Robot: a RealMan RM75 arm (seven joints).
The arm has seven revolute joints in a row. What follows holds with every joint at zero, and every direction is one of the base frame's.
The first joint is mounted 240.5 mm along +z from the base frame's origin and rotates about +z.
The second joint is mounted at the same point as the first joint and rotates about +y.
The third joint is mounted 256 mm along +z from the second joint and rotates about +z.
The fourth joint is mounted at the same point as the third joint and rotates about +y.
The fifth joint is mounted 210 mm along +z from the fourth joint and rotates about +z.
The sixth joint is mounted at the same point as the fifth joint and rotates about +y.
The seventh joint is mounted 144 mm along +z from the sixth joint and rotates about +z.
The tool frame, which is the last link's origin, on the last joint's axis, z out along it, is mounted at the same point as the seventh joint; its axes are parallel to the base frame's.
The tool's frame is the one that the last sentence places.
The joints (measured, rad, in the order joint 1, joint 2, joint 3, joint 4, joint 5, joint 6, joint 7), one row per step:
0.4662, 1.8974, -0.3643, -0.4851, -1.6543, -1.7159, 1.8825
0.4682, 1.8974, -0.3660, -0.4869, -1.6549, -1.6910, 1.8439
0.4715, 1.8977, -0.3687, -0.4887, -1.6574, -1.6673, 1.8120
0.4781, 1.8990, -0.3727, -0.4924, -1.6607, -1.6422, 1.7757
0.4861, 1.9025, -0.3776, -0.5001, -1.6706, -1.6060, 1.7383
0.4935, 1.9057, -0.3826, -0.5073, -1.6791, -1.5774, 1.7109
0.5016, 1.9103, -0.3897, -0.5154, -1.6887, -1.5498, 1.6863
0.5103, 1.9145, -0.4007, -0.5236, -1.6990, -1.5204, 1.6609
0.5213, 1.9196, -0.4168, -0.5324, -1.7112, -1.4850, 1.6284
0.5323, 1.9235, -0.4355, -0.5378, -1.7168, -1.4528, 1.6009
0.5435, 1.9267, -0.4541, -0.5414, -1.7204, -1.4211, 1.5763
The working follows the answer.
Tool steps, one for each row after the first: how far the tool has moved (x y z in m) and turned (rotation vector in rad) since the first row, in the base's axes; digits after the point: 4 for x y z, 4 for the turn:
0.0018, 0.0031, 0.0003, 0.0306, -0.0353, -0.0028
0.0030, 0.0064, 0.0000, 0.0539, -0.0675, -0.0059
0.0031, 0.0107, -0.0005, 0.0788, -0.1050, -0.0037
0.0038, 0.0162, -0.0020, 0.1029, -0.1527, -0.0080
0.0038, 0.0209, -0.0033, 0.1196, -0.1906, -0.0100
0.0031, 0.0256, -0.0055, 0.1319, -0.2276, -0.0100
0.0023, 0.0305, -0.0080, 0.1420, -0.2686, -0.0082
0.0008, 0.0365, -0.0116, 0.1531, -0.3202, -0.0026
-0.0013, 0.0423, -0.0150, 0.1624, -0.3630, 0.0045
-0.0035, 0.0480, -0.0181, 0.1712, -0.4019, 0.0109

Tool pose at each row, in the base's axes (x y z in m, rotation vector in rad; rounded; the steps above come from the unrounded poses):
0.2971, 0.3290, 0.1237, -2.0776, 1.2357, 1.4611
0.2989, 0.3321, 0.1240, -2.0719, 1.1951, 1.4269
0.3001, 0.3354, 0.1238, -2.0686, 1.1632, 1.3942
0.3002, 0.3397, 0.1232, -2.0704, 1.1235, 1.3579
0.3009, 0.3453, 0.1217, -2.0704, 1.0865, 1.3067
0.3009, 0.3499, 0.1204, -2.0724, 1.0581, 1.2659
0.3002, 0.3546, 0.1183, -2.0779, 1.0326, 1.2258
0.2994, 0.3595, 0.1157, -2.0870, 1.0058, 1.1810
0.2979, 0.3655, 0.1121, -2.1011, 0.9708, 1.1254
0.2958, 0.3713, 0.1088, -2.1137, 0.9395, 1.0803
0.2936, 0.3770, 0.1056, -2.1240, 0.9108, 1.0393

